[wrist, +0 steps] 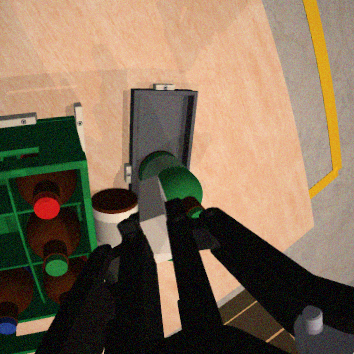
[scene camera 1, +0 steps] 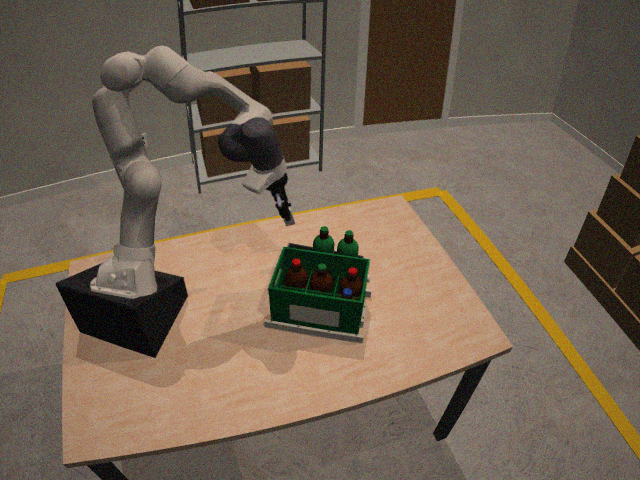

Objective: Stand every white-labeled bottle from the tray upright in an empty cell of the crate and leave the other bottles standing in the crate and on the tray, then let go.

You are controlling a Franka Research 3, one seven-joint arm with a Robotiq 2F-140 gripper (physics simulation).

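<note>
My gripper (scene camera 1: 289, 223) (wrist: 154, 194) is shut and empty, above the tray and its bottles. A brown bottle with a white label (wrist: 112, 226) lies on its side between the crate and the tray; scene camera 1 does not show it. The green crate (scene camera 1: 279, 305) (wrist: 90, 212) holds brown bottles upright: a red-capped one (scene camera 1: 296, 276) (wrist: 47, 197), a green-capped one (scene camera 1: 322, 280) (wrist: 54, 237), another red-capped one (scene camera 1: 352, 283) and a blue-capped one (scene camera 1: 347, 293) (wrist: 9, 305). Their labels are hidden. Green bottles (scene camera 1: 323, 243) (scene camera 1: 347, 246) (wrist: 182, 186) stand on the grey tray (wrist: 162, 117); my fingers mostly hide one in the wrist view.
The wooden table (scene camera 1: 206, 392) carries the crate, tray and the robot's black base (scene camera 1: 121, 315). Light metal strips (scene camera 1: 315, 331) (wrist: 80, 125) border the crate. A shelf rack (scene camera 1: 323, 77) stands behind the table, and stacked boxes (scene camera 1: 610, 237) stand at the right.
</note>
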